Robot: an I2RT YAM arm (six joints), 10 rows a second.
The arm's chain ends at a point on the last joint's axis. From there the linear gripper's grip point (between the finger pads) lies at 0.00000 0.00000 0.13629 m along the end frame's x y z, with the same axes.
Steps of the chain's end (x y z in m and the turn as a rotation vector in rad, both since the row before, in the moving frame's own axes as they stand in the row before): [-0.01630, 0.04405, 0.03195, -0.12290, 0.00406, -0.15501]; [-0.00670, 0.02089, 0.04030, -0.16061, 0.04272, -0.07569]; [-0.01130, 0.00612, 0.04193, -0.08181, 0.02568, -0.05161]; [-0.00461, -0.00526, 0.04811, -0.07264, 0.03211, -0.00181]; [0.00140, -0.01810, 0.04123, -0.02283, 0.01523, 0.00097]
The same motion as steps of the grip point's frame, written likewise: [-0.01446, 0.06065, 0.03092, -0.12290, 0.00406, -0.15501]; [-0.00008, 0.04244, 0.03842, -0.16061, 0.04272, -0.07569]; [-0.00752, 0.01716, 0.04143, -0.08181, 0.02568, -0.05161]; [-0.00023, 0.00463, 0.04768, -0.07264, 0.03211, -0.00181]; [0.00347, -0.01499, 0.04118, -0.02283, 0.01523, 0.00097]
